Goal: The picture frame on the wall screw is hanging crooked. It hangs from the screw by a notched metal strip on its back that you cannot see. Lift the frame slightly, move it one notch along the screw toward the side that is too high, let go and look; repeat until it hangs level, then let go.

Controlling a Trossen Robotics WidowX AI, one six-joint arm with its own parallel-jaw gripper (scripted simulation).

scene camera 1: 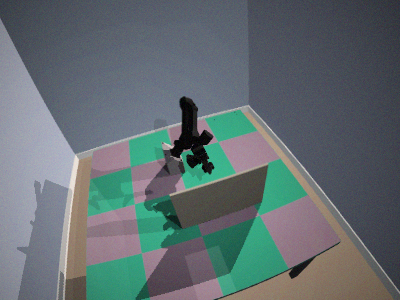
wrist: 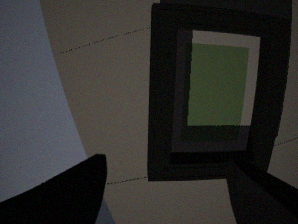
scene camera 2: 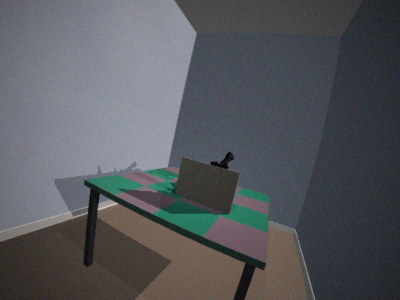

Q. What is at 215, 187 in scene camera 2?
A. A wall panel.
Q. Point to a wall panel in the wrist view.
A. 103, 61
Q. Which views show the picture frame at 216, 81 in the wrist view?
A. The wrist view only.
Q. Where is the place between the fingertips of my gripper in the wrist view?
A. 167, 166
